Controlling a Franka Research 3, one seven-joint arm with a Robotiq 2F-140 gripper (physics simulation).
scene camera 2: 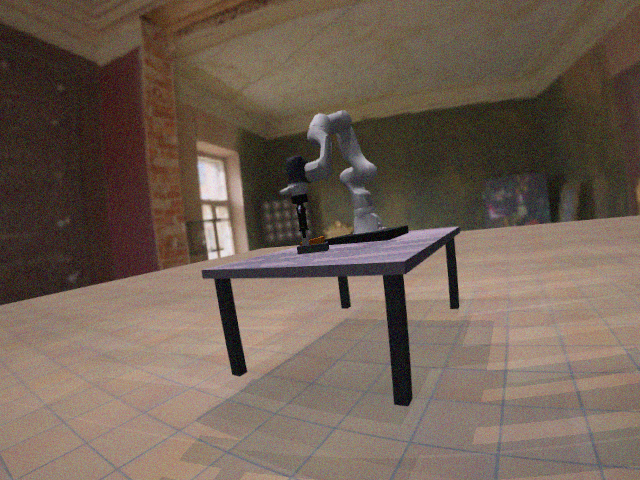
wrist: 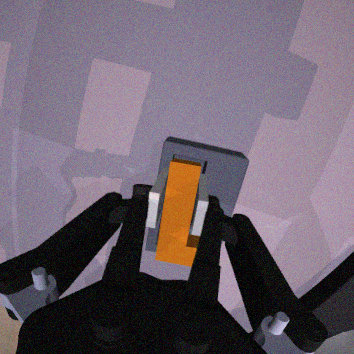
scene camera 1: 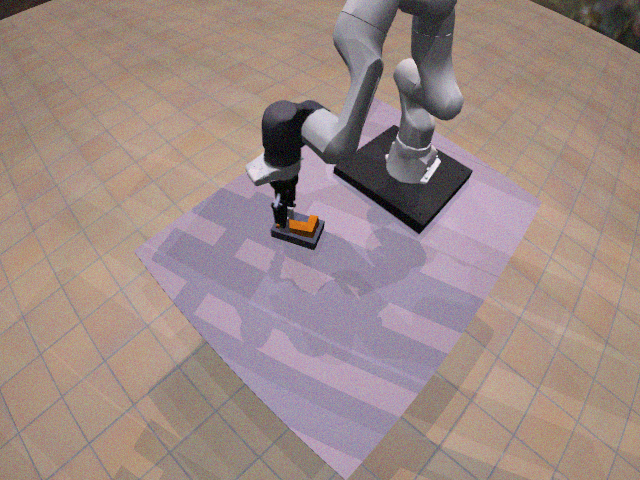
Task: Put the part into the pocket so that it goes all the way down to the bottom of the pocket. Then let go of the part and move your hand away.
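The orange L-shaped part [scene camera 1: 301, 227] [scene camera 2: 316, 240] [wrist: 180, 207] is over the dark grey block [scene camera 1: 293, 239] [scene camera 2: 312, 249] [wrist: 227, 167] that has the pocket. My gripper [scene camera 1: 284, 222] [scene camera 2: 305, 238] [wrist: 182, 183] is shut on the part, with one light pad on each long side. In the wrist view the part is roughly in line with the pocket, and a thin strip of the pocket's far end shows beyond it. In scene camera 1 the part stands above the block's top. Its underside is hidden, so I cannot tell how deep it sits.
The block stands on the purple table top [scene camera 1: 330, 372] [scene camera 2: 361, 255]. The black base plate [scene camera 1: 413, 209] [scene camera 2: 395, 233] of the arm is behind and to the right of the block in scene camera 1. Patches of shadow lie across the table.
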